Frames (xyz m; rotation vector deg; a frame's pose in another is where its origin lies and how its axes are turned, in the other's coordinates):
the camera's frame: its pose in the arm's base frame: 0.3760 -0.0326 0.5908 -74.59 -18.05 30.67
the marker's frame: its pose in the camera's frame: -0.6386 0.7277 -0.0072 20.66 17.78 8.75
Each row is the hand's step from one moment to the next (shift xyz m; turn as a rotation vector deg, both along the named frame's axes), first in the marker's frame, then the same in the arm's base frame.
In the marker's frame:
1: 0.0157 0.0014 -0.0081 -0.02 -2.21 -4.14
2: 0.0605 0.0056 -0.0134 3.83 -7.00 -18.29
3: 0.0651 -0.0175 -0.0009 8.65 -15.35 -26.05
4: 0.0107 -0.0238 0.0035 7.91 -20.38 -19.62
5: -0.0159 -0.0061 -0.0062 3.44 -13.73 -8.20
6: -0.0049 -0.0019 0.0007 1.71 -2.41 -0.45
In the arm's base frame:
1: 0.0143 -0.0013 -0.0104 1.45 -4.45 -0.34
2: 0.0528 0.0102 -0.0314 8.66 -17.27 -4.99
3: 0.0657 0.0128 -0.0082 17.57 -25.79 -3.90
4: 0.0197 -0.0034 0.0171 18.40 -22.61 3.61
5: -0.0107 -0.0129 0.0070 10.13 -11.55 5.61
6: -0.0036 -0.0017 0.0035 2.64 -0.83 1.12

